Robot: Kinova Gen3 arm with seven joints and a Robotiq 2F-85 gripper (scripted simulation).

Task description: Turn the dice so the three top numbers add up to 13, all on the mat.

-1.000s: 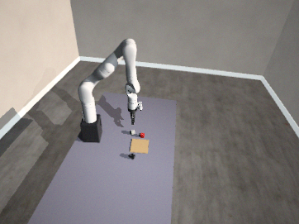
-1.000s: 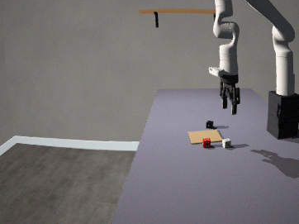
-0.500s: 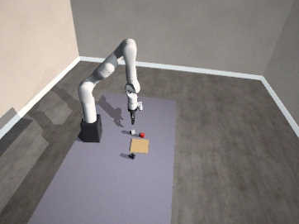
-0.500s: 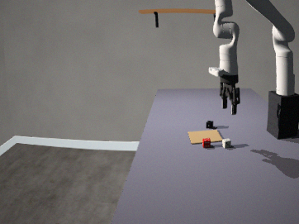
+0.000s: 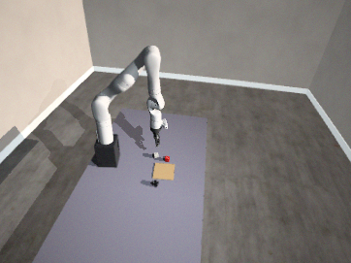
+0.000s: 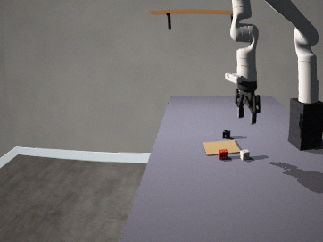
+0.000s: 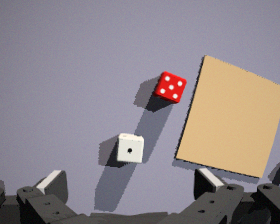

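Now: hand 14 cm above the white die. Also, from my hand: black die 6 cm ahead, 25 cm to the right, 14 cm below; tan mat 9 cm ahead, 12 cm to the right, 15 cm below; red die 8 cm ahead, 2 cm to the right, 14 cm below.
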